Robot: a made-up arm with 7 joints.
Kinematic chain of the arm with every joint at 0, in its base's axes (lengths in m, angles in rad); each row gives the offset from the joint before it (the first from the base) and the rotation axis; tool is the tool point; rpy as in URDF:
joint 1: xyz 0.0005 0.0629 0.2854 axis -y
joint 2: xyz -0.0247 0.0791 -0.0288 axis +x
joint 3: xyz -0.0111 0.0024 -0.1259 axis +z
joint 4: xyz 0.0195 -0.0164 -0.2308 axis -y
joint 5: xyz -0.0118 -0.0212 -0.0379 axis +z
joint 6: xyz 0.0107 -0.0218 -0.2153 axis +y
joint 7: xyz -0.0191 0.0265 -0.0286 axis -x
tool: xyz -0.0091 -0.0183 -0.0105 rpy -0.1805 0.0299 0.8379
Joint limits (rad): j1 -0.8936..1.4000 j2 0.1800..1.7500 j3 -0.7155..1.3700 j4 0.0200..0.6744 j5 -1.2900..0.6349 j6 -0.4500..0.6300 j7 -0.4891..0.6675
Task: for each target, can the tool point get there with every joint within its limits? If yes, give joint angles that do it. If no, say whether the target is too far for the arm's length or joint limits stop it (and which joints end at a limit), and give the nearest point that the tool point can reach.
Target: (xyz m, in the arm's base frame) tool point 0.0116 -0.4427 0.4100
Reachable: no: joint limits stop it (at a limit: joint 1, joint 2, joint 3, joint 4, joint 5, joint 6, joint 7) | nearest point 0.6183 0.0932 0.2217 | short by 0.831 m
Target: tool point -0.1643 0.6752 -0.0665
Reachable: yes | joints -0.6368 1.0017 0.3809 0.3540 -0.0505 -0.2134 0.2477
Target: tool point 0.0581 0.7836 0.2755
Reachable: yes | joints 0.2717 1.4945 0.8758 0.3883 -0.6059 0.1044 -0.0715
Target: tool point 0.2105 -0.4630 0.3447
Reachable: no: joint limits stop it (at a limit: joint 1, joint 2, joint 3, joint 4, joint 5, joint 6) | nearest point 0.6388 0.0836 0.2540 | short by 0.700 m
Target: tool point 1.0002 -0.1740 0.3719
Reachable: no: too far | nearest point 0.6563 0.0859 0.2640 | short by 0.444 m
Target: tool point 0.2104 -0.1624 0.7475
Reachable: no: joint limits stop it (at a limit: joint 1, joint 2, joint 4, joint 5, joint 6) | nearest point 0.6409 0.1442 0.3177 | short by 0.681 m
